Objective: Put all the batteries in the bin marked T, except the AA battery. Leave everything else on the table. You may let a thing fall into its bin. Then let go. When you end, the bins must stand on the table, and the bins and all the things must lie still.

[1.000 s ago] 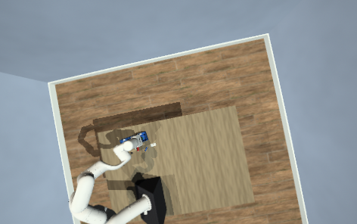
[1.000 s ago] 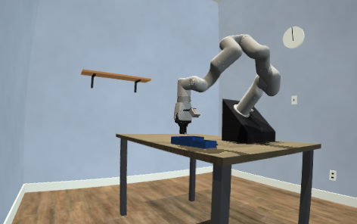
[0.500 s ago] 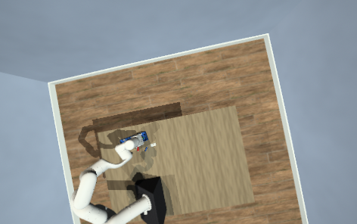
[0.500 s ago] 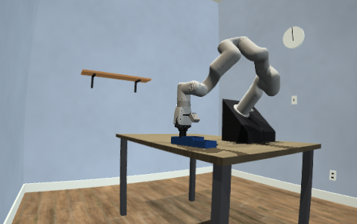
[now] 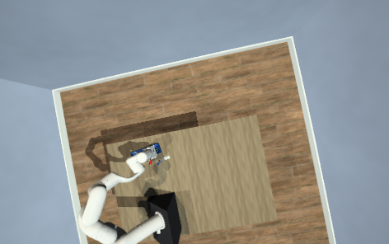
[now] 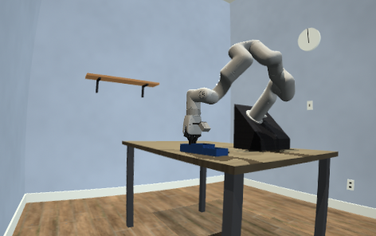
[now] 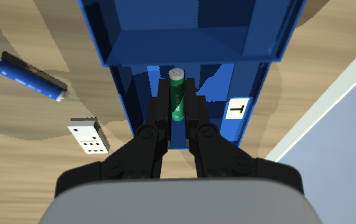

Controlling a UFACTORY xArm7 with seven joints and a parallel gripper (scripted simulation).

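Now: hand 11 cm past the small blue battery, 2 cm to the left of it and 3 cm above it. From my hand the other things lie so: red battery 10 cm behind, 6 cm to the left, 3 cm below; then blue bin 1 cm behind, 8 cm to the left, 1 cm below; then small green battery 2 cm below.
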